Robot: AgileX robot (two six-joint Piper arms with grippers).
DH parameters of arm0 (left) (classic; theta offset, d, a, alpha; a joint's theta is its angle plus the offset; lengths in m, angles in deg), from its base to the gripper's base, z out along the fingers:
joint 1: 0 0.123 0 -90
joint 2: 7.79 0 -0.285 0
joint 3: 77.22 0 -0.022 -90
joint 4: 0 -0.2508 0 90
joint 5: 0 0 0.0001 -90
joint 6: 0 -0.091 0 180
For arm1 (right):
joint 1: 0 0.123 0 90
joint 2: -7.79 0 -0.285 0
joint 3: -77.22 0 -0.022 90
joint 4: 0 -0.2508 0 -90
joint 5: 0 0 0.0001 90
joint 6: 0 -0.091 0 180
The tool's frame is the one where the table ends.
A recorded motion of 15 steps. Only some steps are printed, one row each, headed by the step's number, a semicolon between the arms.
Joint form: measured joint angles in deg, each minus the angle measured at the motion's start. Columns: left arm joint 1, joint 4, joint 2, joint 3, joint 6, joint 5; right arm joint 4, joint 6, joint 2, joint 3, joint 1, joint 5.
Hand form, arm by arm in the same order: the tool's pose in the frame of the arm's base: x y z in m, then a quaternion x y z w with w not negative. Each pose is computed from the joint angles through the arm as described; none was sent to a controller.
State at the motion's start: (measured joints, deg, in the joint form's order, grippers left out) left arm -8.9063 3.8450 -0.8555 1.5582 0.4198 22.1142; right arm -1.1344 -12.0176 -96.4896 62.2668 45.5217 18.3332
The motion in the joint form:
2: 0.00 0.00 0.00 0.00 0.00 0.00; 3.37 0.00 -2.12 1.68 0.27 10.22
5: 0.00 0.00 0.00 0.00 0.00 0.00; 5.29 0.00 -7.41 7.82 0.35 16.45
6: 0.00 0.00 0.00 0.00 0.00 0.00; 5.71 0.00 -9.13 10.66 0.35 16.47
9: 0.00 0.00 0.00 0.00 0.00 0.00; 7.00 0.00 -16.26 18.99 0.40 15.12
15: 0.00 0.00 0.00 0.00 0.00 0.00; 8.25 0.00 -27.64 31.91 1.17 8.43
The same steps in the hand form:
2: 0.0511 -0.0103 0.1702 0.04213 0.80677 -0.07627 0.58441; 0.2779 0.2881 0.2895 -0.22532 0.67761 0.33369 0.61541
5: 0.0511 -0.0103 0.1702 0.04213 0.80677 -0.07627 0.58441; 0.2940 0.3085 0.2954 -0.22854 0.62969 0.35206 0.65369
6: 0.0511 -0.0103 0.1702 0.04213 0.80677 -0.07627 0.58441; 0.3004 0.3157 0.2984 -0.22968 0.62149 0.35416 0.65998
9: 0.0511 -0.0103 0.1702 0.04213 0.80677 -0.07627 0.58441; 0.3228 0.3407 0.2869 -0.24031 0.61890 0.35054 0.66056
15: 0.0511 -0.0103 0.1702 0.04213 0.80677 -0.07627 0.58441; 0.3515 0.3803 0.2516 -0.26294 0.64554 0.33363 0.63469

